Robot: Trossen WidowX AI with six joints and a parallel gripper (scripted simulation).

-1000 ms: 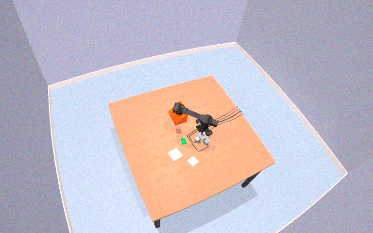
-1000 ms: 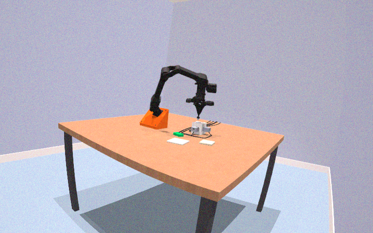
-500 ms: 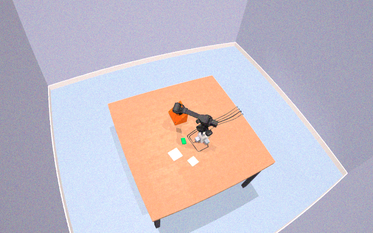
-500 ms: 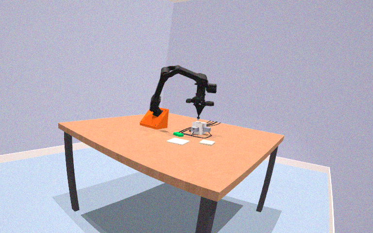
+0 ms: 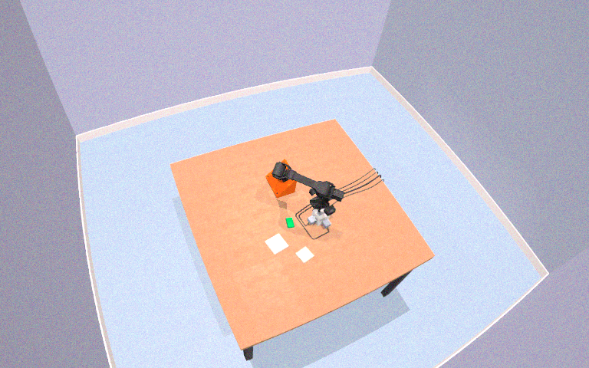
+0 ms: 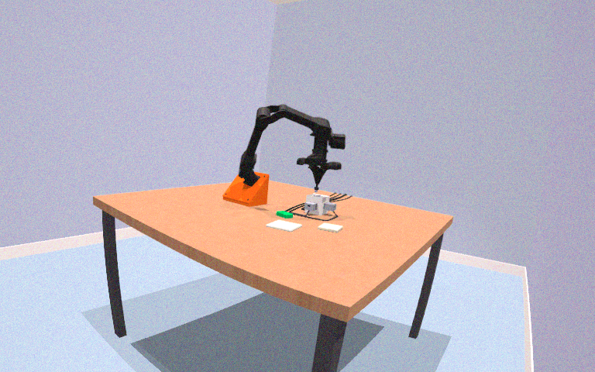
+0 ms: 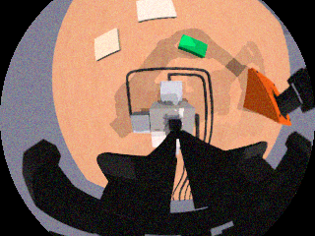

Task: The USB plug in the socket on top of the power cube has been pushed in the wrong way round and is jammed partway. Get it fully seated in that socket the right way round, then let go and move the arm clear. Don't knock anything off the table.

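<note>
The usb plug lies 20 mm below my gripper tip. From my gripper tip the other things lie so: green block 160 mm to the right, 120 mm below, 20 mm behind.
</note>
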